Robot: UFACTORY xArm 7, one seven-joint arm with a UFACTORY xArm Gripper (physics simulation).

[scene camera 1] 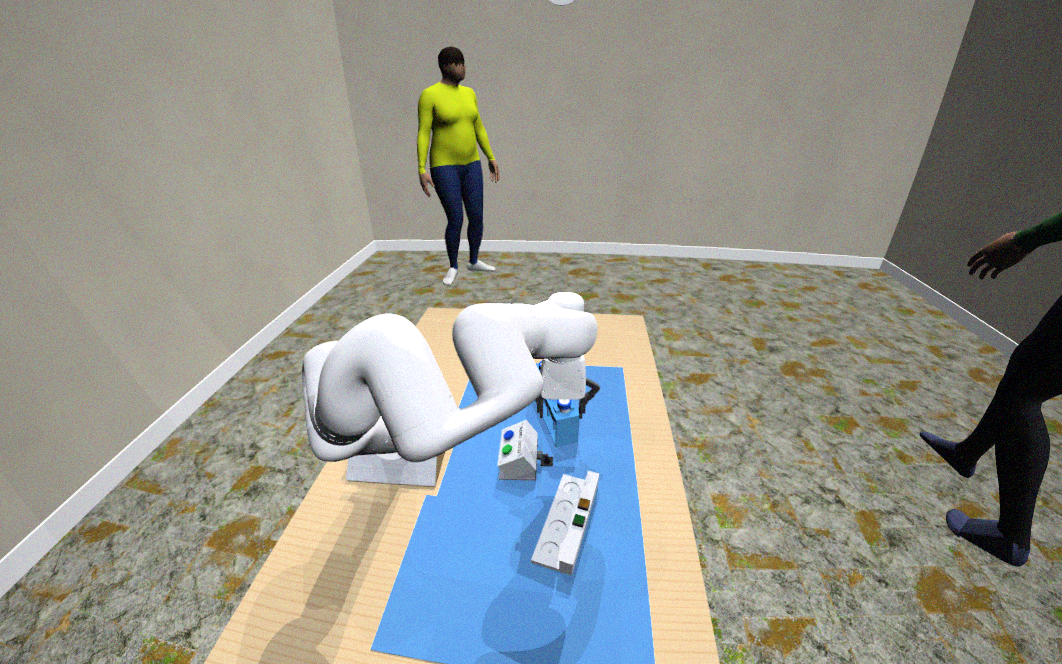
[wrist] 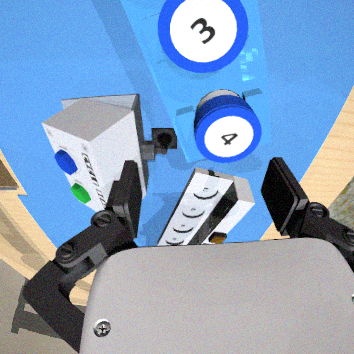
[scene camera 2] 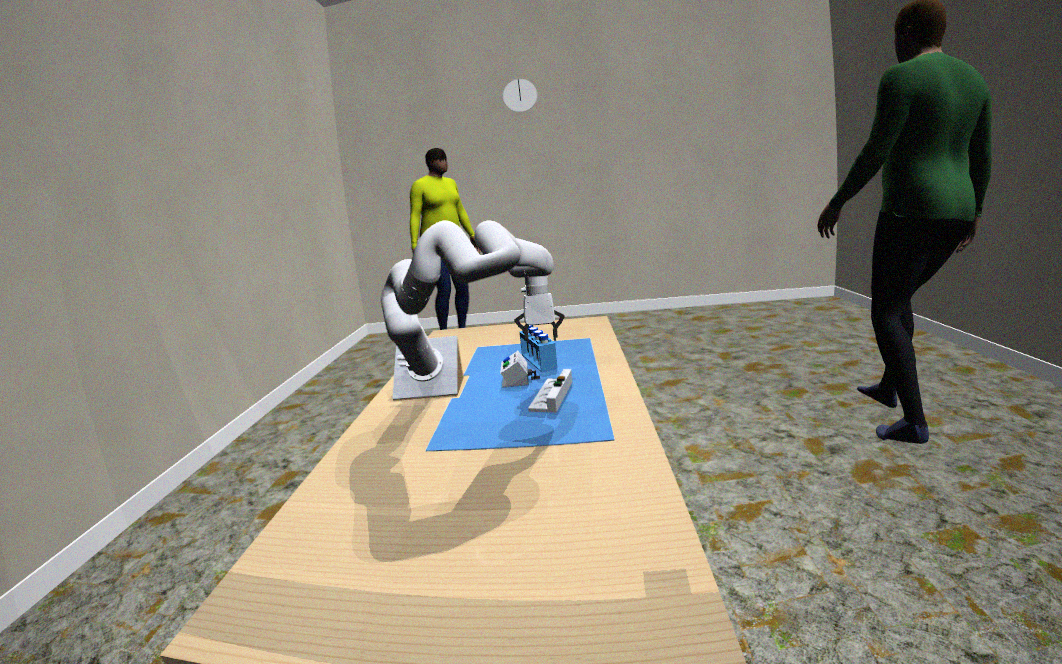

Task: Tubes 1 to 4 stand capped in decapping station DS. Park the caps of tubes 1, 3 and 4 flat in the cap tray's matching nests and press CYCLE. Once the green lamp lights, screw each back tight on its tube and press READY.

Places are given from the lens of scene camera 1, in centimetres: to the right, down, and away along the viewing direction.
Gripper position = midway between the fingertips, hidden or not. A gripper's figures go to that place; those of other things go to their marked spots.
gripper (scene camera 1: 560, 414): 7, 19, 93
white lamp box (scene camera 1: 521, 463): -2, 29, 87
blue mat (scene camera 1: 466, 581): -12, 47, 70
